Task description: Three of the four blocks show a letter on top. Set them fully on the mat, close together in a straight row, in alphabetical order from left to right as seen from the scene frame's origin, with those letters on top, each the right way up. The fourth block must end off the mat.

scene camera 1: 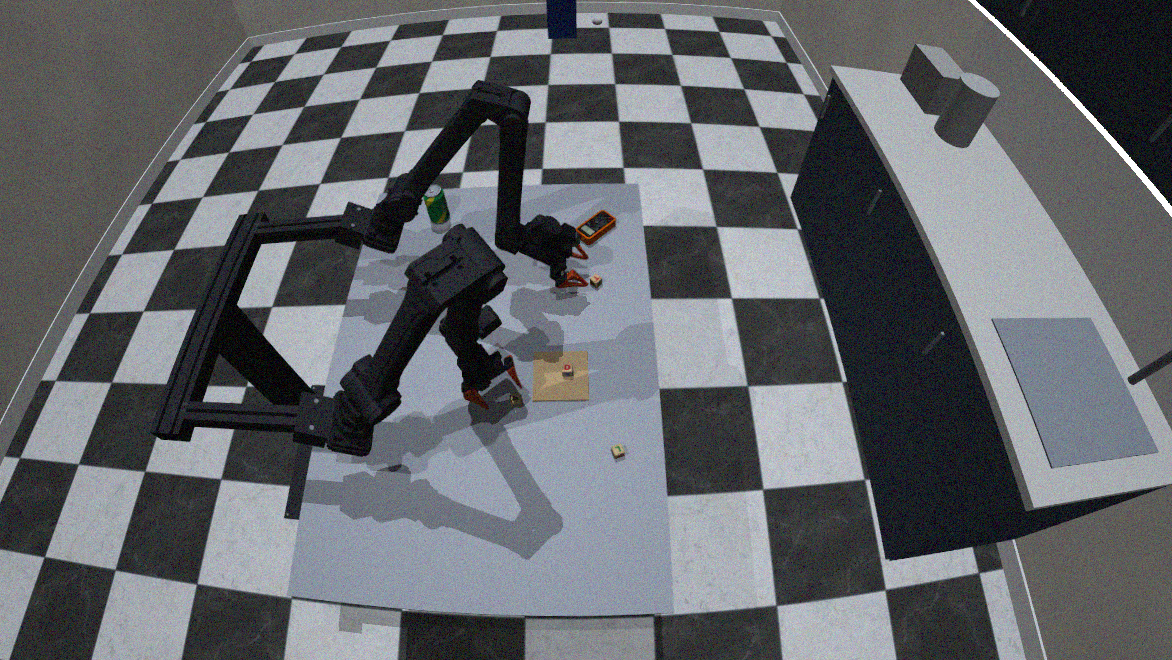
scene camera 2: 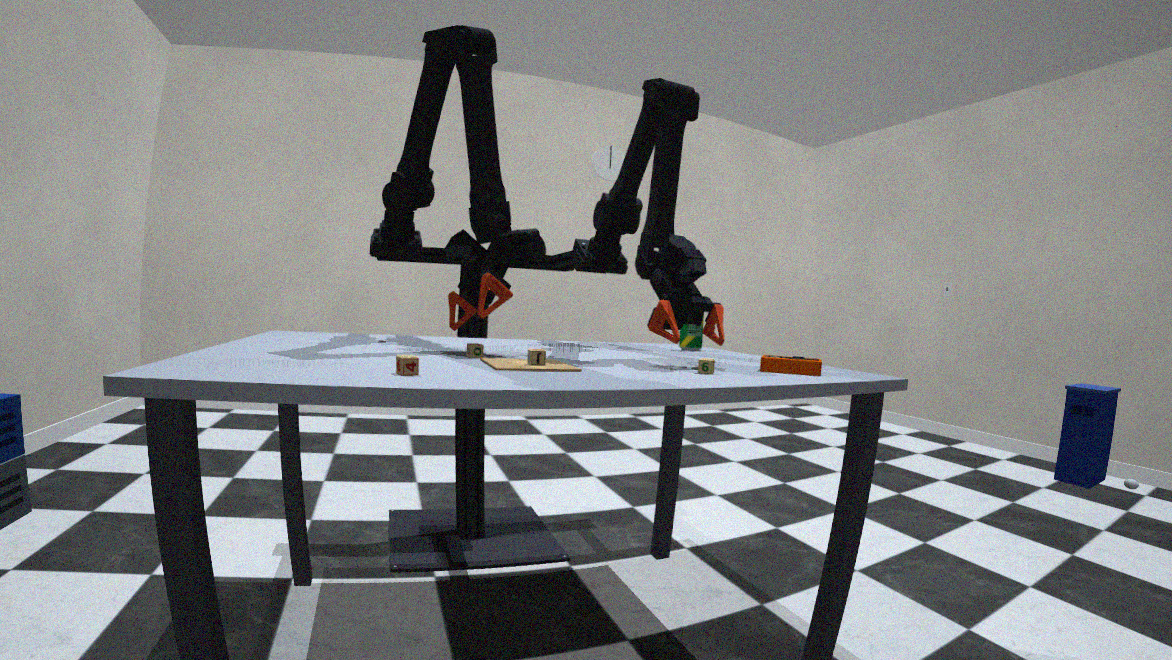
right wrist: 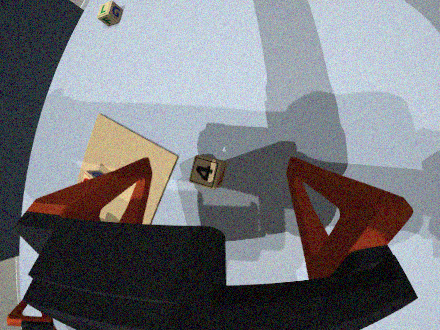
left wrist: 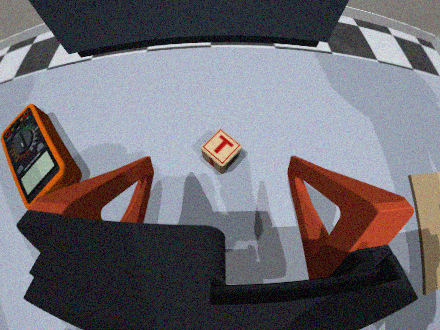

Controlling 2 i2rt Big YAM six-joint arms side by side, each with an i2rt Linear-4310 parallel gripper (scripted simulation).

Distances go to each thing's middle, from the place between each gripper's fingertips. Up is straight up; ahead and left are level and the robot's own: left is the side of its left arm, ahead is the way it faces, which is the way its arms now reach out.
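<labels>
Tan mat (scene camera 1: 548, 383): 6 cm below my left hand (scene camera 2: 701, 342), 8 cm behind it and 29 cm to the right of it.
The tan mat is 7 cm below my right hand (scene camera 2: 465, 323), 8 cm to the left of it and 14 cm ahead of it. Going by its middle, the tan mat is nearer to my right hand than to my left hand.
</labels>
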